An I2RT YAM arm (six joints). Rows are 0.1 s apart.
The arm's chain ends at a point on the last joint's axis. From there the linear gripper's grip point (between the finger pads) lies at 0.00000 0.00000 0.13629 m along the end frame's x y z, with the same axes.
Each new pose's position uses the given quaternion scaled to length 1; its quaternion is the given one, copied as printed.
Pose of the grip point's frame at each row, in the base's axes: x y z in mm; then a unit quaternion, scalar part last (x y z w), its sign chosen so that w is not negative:
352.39, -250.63, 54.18, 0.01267, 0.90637, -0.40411, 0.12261
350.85, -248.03, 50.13, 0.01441, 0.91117, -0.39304, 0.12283
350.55, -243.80, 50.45, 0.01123, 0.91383, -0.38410, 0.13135
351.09, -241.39, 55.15, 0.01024, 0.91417, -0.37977, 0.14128
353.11, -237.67, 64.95, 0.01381, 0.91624, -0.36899, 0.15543
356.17, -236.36, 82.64, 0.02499, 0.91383, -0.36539, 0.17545
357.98, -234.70, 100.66, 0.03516, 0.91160, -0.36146, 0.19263
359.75, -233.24, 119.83, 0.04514, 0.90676, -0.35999, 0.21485
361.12, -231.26, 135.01, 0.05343, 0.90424, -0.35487, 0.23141
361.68, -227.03, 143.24, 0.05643, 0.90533, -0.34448, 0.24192
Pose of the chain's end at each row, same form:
323.49, -150.37, 141.86, 0.01267, 0.90637, -0.40411, 0.12261
321.89, -149.93, 140.20, 0.01441, 0.91117, -0.39304, 0.12283
319.01, -147.72, 141.82, 0.01123, 0.91383, -0.38410, 0.13135
316.95, -146.36, 146.69, 0.01024, 0.91417, -0.37977, 0.14128
315.68, -144.93, 157.54, 0.01381, 0.91624, -0.36899, 0.15543
314.96, -144.15, 174.15, 0.02499, 0.91383, -0.36539, 0.17545
313.58, -143.04, 191.22, 0.03516, 0.91160, -0.36146, 0.19263
311.08, -141.62, 208.21, 0.04514, 0.90676, -0.35999, 0.21485
309.25, -140.42, 222.38, 0.05343, 0.90424, -0.35487, 0.23141
307.28, -138.30, 231.23, 0.05643, 0.90533, -0.34448, 0.24192

